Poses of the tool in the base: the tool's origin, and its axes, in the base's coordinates. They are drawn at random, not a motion.
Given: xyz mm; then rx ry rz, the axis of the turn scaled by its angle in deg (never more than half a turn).
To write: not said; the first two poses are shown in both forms.
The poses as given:
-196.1 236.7 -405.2 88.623 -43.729 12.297
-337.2 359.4 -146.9 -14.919 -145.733 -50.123
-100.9 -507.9 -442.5 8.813 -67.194 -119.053
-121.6 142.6 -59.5 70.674 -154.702 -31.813
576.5 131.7 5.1 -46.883 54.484 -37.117
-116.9 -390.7 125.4 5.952 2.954 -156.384
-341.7 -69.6 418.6 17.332 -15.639 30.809
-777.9 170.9 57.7 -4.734 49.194 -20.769
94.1 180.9 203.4 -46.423 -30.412 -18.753
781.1 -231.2 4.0 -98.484 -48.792 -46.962
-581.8 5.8 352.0 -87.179 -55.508 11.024
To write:
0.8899 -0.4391 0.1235 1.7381 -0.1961 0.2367 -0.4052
-0.0964 -0.9412 -0.3237 2.7023 -0.3372 0.3594 -0.1469
0.0643 -0.4905 -0.8691 2.3909 -0.1009 -0.5079 -0.4425
0.4084 -0.8941 -0.1839 3.0200 -0.1216 0.1426 -0.0595
-0.5795 0.6735 -0.4588 1.4119 0.5765 0.1317 0.0051
0.0380 0.0189 -0.9991 2.7319 -0.1169 -0.3907 0.1254
0.4484 -0.4046 0.7970 0.6746 -0.3417 -0.0696 0.4186
-0.0883 0.9177 -0.3874 0.9356 -0.7779 0.1709 0.0577
-0.7925 -0.5192 -0.3201 1.0224 0.0941 0.1809 0.2034
-0.8240 -0.4082 -0.3929 2.0860 0.7811 -0.2312 0.0040
-0.8388 -0.5341 0.1061 1.8140 -0.5818 0.0058 0.3520

